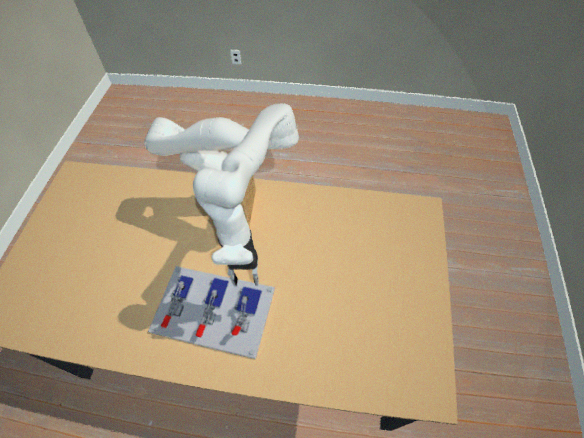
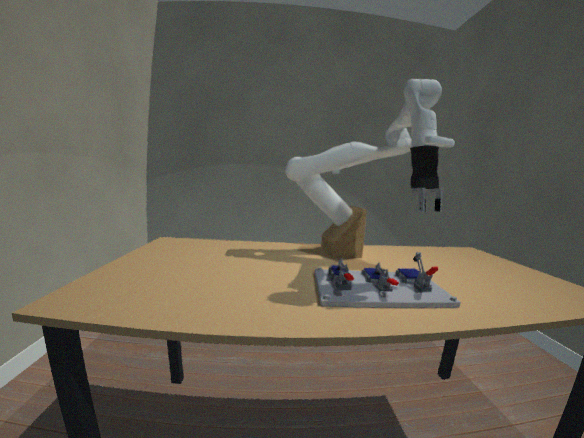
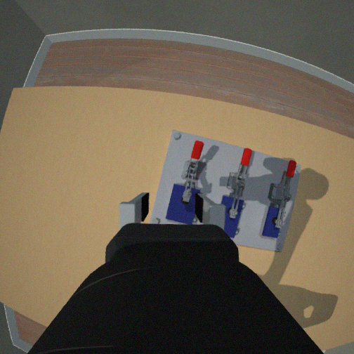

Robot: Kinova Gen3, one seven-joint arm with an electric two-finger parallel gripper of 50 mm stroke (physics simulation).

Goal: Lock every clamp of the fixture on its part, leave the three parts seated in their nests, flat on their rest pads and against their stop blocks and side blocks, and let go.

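Where they show: gripper, fingertip midpoint: (image 1: 246, 282) (image 2: 430, 211); arm's base, link origin: (image 2: 344, 217).
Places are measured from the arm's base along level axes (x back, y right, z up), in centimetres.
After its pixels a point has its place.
The fixture plate (image 1: 258, 322) {x -44.8, y -18.6, z -12.7 cm} (image 2: 360, 301) {x -55.1, y 5.4, z -12.7 cm} (image 3: 175, 157) carries three blue parts. The right part (image 1: 255, 296) {x -37.5, y -15.9, z -10.6 cm} (image 2: 407, 273) {x -40.0, y -12.3, z -10.6 cm} (image 3: 179, 214) lies in its nest; its clamp has a red handle (image 1: 237, 330) {x -50.6, y -14.5, z -5.7 cm} (image 2: 432, 271) {x -51.5, y -13.5, z -6.1 cm} (image 3: 197, 150) tilted up and its arm raised off the part. The middle clamp's red handle (image 1: 200, 331) {x -52.6, y -3.2, z -8.2 cm} (image 2: 392, 281) {x -53.7, y -2.3, z -8.1 cm} (image 3: 246, 156) and the left clamp's red handle (image 1: 166, 321) {x -52.2, y 7.6, z -7.3 cm} (image 2: 348, 276) {x -53.7, y 8.5, z -7.1 cm} (image 3: 291, 168) are low, their arms down over the middle part (image 1: 221, 285) {x -35.9, y -4.0, z -11.1 cm} (image 2: 369, 273) {x -39.2, y -1.0, z -11.1 cm} and left part (image 1: 188, 281) {x -37.2, y 6.7, z -10.0 cm} (image 3: 270, 230). Block contact is too small to tell. My gripper (image 1: 245, 283) {x -41.2, y -16.4, z 8.0 cm} (image 2: 430, 207) {x -41.2, y -16.4, z 8.0 cm} (image 3: 171, 202) is open, empty, high above the plate's rear right.
The plate sits on the wooden table (image 1: 360, 300) {x -30.8, y -48.7, z -14.1 cm} (image 2: 200, 290) {x -50.3, y 44.1, z -14.2 cm} (image 3: 75, 165). The arm's brown base block (image 2: 345, 240) {x -12.4, y 1.3, z -7.1 cm} stands behind the plate. The raised right clamp arm (image 2: 419, 261) stands up above the other two clamps.
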